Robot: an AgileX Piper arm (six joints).
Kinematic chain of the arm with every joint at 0, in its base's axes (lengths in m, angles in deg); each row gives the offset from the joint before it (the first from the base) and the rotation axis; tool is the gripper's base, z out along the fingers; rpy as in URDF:
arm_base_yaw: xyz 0 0 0.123 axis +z
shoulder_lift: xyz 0 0 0 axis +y
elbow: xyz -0.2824 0 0.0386 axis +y
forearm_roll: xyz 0.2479 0 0.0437 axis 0.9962 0 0.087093
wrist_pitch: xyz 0 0 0 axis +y
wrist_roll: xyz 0.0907 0 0.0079 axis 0.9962 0 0.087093
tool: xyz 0 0 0 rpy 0 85.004 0
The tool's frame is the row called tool.
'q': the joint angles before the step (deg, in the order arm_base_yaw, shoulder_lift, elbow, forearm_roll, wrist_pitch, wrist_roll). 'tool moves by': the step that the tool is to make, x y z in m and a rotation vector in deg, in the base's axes. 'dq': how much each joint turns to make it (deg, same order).
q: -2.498 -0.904 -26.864 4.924 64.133 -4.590
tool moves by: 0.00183 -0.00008 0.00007 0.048 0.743 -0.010
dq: 0.000 0.743 0.000 0.000 0.000 0.018
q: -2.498 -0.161 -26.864 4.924 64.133 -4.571
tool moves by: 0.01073 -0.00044 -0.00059 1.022 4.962 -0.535
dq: -0.004 4.516 -0.002 0.003 0.412 0.997
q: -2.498 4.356 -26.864 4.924 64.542 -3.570
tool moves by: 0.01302 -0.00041 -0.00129 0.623 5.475 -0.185
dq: 0.006 5.371 -0.001 0.105 0.097 0.381
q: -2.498 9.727 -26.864 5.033 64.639 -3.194
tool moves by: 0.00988 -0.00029 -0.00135 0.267 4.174 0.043
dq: 0.003 4.169 -0.103 0.092 0.115 0.002
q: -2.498 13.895 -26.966 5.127 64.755 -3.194
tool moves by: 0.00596 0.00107 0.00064 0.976 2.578 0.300
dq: 0.007 2.731 -0.472 0.908 0.361 0.006
